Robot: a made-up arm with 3 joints. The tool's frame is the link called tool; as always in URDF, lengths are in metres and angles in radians. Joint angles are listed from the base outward.
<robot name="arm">
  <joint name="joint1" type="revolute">
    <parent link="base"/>
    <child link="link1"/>
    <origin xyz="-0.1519 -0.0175 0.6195" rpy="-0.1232 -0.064 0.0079"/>
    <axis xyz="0 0 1"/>
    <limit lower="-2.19" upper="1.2"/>
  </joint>
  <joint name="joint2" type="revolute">
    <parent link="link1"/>
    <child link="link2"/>
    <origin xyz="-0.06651 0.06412 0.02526" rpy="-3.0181 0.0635 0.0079"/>
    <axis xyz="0 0 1"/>
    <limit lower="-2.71" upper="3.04"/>
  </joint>
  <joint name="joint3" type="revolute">
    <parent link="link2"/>
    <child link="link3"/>
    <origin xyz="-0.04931 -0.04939 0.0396" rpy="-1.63 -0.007 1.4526"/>
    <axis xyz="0 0 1"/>
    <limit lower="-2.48" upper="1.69"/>
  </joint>
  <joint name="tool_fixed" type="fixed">
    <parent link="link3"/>
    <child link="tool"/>
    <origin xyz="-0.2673 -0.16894 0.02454" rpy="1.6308 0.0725 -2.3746"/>
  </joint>
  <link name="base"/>
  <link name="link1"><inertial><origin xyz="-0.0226 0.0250 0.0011"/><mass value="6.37"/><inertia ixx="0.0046" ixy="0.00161" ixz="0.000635" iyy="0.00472" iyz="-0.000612" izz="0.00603"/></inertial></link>
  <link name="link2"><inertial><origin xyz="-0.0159 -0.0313 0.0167"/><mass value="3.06"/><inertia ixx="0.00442" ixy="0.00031" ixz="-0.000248" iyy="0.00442" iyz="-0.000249" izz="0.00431"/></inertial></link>
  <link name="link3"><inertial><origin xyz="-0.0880 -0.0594 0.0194"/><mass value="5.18"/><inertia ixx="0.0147" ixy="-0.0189" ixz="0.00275" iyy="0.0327" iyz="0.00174" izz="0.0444"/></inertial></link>
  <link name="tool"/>
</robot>
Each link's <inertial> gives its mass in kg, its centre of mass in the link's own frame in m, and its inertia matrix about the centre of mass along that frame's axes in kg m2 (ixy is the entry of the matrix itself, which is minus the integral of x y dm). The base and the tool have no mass. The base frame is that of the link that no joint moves.
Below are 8 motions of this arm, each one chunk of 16 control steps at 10 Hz.
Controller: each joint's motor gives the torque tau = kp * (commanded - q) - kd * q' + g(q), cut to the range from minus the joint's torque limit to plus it. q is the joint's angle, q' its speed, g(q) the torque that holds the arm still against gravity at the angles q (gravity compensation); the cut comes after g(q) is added. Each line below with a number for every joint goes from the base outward.
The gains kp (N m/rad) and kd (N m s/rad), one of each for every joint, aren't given. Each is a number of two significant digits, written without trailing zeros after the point. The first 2 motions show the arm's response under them.
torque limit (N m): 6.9 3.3 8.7
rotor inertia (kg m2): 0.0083 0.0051 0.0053
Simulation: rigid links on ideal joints. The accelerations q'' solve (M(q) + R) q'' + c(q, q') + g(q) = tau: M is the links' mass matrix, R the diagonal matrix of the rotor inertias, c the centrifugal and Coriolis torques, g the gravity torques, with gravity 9.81 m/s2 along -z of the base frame. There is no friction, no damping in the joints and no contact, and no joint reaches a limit. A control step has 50 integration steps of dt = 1/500 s. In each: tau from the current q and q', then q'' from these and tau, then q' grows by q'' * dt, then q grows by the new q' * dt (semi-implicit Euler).
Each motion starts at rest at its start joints. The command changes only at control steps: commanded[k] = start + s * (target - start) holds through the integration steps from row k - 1 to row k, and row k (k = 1, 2, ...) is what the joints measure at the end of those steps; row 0 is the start. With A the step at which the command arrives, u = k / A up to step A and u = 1 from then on. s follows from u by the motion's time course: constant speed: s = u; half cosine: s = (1 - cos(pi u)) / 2; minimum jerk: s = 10 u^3 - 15 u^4 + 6 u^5; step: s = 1 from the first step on.
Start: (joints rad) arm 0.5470 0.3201 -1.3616
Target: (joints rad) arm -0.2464 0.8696 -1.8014
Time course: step
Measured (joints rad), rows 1 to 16:
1: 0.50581 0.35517 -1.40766
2: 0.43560 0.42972 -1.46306
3: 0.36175 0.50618 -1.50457
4: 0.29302 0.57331 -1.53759
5: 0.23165 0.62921 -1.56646
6: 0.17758 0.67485 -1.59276
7: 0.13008 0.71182 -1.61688
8: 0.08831 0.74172 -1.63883
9: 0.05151 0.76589 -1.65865
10: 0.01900 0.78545 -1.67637
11: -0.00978 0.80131 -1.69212
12: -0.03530 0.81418 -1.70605
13: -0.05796 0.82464 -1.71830
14: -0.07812 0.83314 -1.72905
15: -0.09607 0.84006 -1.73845
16: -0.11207 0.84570 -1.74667
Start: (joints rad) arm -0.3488 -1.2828 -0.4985
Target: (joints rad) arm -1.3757 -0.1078 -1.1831
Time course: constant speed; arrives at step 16
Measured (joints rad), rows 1 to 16:
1: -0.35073 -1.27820 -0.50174
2: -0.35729 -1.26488 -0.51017
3: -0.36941 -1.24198 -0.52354
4: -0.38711 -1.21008 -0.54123
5: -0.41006 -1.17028 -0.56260
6: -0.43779 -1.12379 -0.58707
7: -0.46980 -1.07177 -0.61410
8: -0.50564 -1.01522 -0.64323
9: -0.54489 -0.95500 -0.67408
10: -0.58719 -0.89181 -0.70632
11: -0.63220 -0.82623 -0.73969
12: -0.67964 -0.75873 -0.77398
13: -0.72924 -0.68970 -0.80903
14: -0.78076 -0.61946 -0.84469
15: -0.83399 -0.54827 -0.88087
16: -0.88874 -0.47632 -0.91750
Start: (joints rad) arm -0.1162 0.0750 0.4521
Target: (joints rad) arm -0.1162 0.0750 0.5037
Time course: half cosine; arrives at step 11
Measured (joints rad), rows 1 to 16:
1: -0.11621 0.07501 0.45219
2: -0.11623 0.07504 0.45257
3: -0.11628 0.07508 0.45345
4: -0.11633 0.07514 0.45499
5: -0.11640 0.07521 0.45725
6: -0.11646 0.07526 0.46022
7: -0.11650 0.07530 0.46379
8: -0.11653 0.07531 0.46780
9: -0.11652 0.07530 0.47203
10: -0.11650 0.07525 0.47622
11: -0.11644 0.07518 0.48011
12: -0.11637 0.07510 0.48353
13: -0.11630 0.07502 0.48648
14: -0.11624 0.07496 0.48901
15: -0.11619 0.07492 0.49116
16: -0.11615 0.07489 0.49301

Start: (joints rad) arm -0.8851 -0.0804 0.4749
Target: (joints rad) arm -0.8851 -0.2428 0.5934
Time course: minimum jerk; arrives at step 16
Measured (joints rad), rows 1 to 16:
1: -0.88511 -0.08044 0.47492
2: -0.88519 -0.08077 0.47505
3: -0.88538 -0.08177 0.47550
4: -0.88569 -0.08388 0.47655
5: -0.88610 -0.08752 0.47847
6: -0.88657 -0.09296 0.48150
7: -0.88704 -0.10035 0.48578
8: -0.88745 -0.10962 0.49135
9: -0.88774 -0.12054 0.49811
10: -0.88787 -0.13271 0.50587
11: -0.88782 -0.14562 0.51435
12: -0.88758 -0.15867 0.52320
13: -0.88718 -0.17126 0.53203
14: -0.88665 -0.18287 0.54047
15: -0.88604 -0.19309 0.54821
16: -0.88545 -0.20177 0.55506

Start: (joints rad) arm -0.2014 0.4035 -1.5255
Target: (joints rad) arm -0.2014 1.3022 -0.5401
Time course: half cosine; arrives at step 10
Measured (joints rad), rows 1 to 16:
1: -0.20067 0.40610 -1.52372
2: -0.19847 0.41661 -1.51573
3: -0.19504 0.43961 -1.49666
4: -0.19099 0.47778 -1.46297
5: -0.18702 0.53148 -1.41314
6: -0.18379 0.59891 -1.34794
7: -0.18192 0.67653 -1.27032
8: -0.18189 0.75955 -1.18516
9: -0.18393 0.84240 -1.09862
10: -0.18797 0.91917 -1.01744
11: -0.19293 0.98625 -0.94613
12: -0.19753 1.04322 -0.88536
13: -0.20131 1.09081 -0.83394
14: -0.20422 1.13012 -0.79042
15: -0.20632 1.16237 -0.75354
16: -0.20775 1.18870 -0.72222

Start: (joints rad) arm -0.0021 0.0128 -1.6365
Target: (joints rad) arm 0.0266 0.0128 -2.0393
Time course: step
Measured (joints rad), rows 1 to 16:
1: -0.00223 0.01599 -1.66881
2: -0.00070 0.01714 -1.71764
3: 0.00203 0.01652 -1.76338
4: 0.00496 0.01544 -1.80346
5: 0.00771 0.01442 -1.83799
6: 0.01014 0.01360 -1.86756
7: 0.01227 0.01298 -1.89281
8: 0.01411 0.01253 -1.91436
9: 0.01572 0.01222 -1.93274
10: 0.01711 0.01201 -1.94842
11: 0.01831 0.01188 -1.96179
12: 0.01936 0.01181 -1.97319
13: 0.02027 0.01179 -1.98292
14: 0.02106 0.01179 -1.99121
15: 0.02175 0.01182 -1.99829
16: 0.02235 0.01187 -2.00432

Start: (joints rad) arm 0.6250 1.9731 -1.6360
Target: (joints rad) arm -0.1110 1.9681 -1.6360
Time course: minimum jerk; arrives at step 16
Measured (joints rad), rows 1 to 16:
1: 0.62485 1.97307 -1.63602
2: 0.62379 1.97291 -1.63616
3: 0.62054 1.97252 -1.63648
4: 0.61371 1.97191 -1.63700
5: 0.60200 1.97110 -1.63768
6: 0.58446 1.97016 -1.63843
7: 0.56061 1.96917 -1.63914
8: 0.53048 1.96821 -1.63972
9: 0.49464 1.96736 -1.64006
10: 0.45415 1.96669 -1.64011
11: 0.41045 1.96626 -1.63984
12: 0.36525 1.96611 -1.63927
13: 0.32031 1.96624 -1.63843
14: 0.27729 1.96663 -1.63741
15: 0.23744 1.96720 -1.63633
16: 0.20141 1.96784 -1.63531

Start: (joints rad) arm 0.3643 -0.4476 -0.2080
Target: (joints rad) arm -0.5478 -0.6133 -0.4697
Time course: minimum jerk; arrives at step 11
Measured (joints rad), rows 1 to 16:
1: 0.36388 -0.44801 -0.20813
2: 0.36095 -0.45066 -0.20911
3: 0.35225 -0.45736 -0.21213
4: 0.33449 -0.46892 -0.21848
5: 0.30535 -0.48490 -0.22908
6: 0.26412 -0.50377 -0.24422
7: 0.21197 -0.52336 -0.26341
8: 0.15182 -0.54133 -0.28540
9: 0.08774 -0.55568 -0.30847
10: 0.02408 -0.56536 -0.33079
11: -0.03588 -0.57076 -0.35098
12: -0.09086 -0.57373 -0.36857
13: -0.14065 -0.57568 -0.38368
14: -0.18539 -0.57731 -0.39656
15: -0.22539 -0.57892 -0.40751
16: -0.26107 -0.58064 -0.41682

